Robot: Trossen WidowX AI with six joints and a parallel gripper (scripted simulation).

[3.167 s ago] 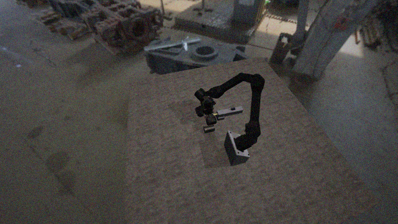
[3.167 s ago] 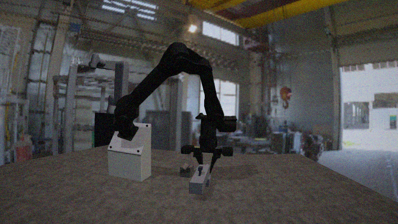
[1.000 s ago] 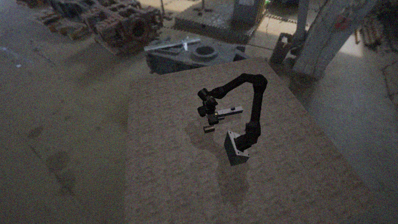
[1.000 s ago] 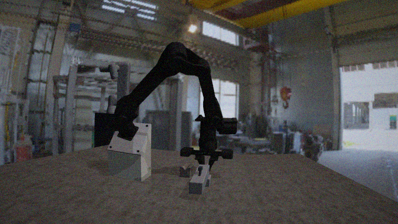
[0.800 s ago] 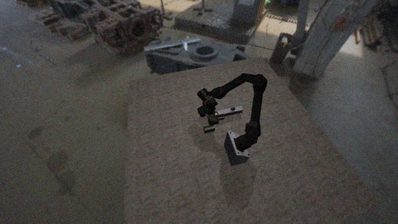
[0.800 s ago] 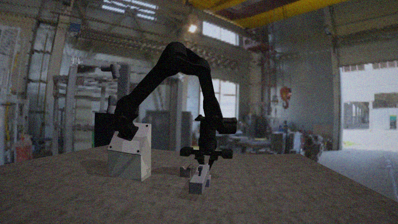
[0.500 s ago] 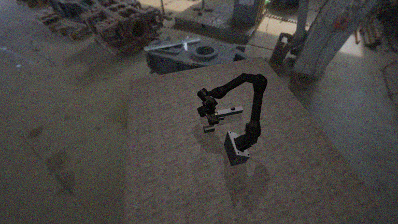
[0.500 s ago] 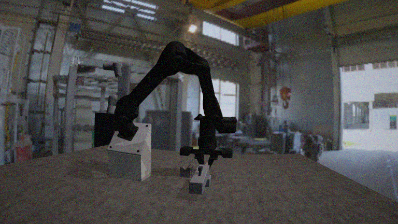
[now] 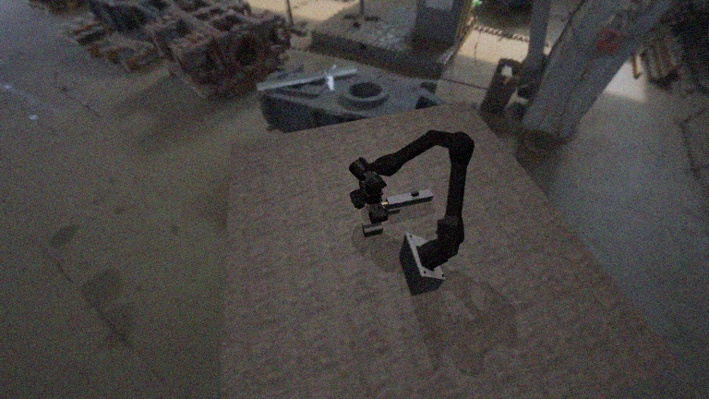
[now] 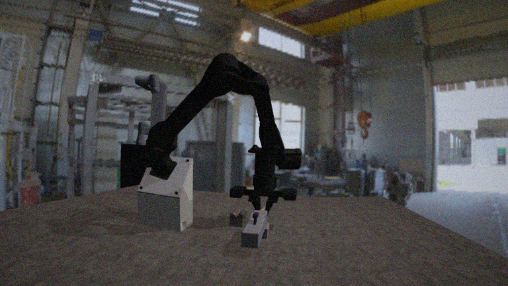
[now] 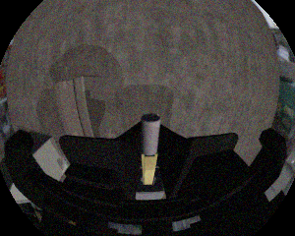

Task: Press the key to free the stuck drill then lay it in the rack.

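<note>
My gripper tip is 40 mm to the left of the drill, 30 mm below it and 10 mm short of it. Also, from my gripper tip: dark key 170 mm to the right, 30 mm above, 20 mm ahead; then grey holder block 140 mm to the right, 20 mm ahead, 20 mm above; then grey rack 80 mm behind, 10 mm to the left.
</note>
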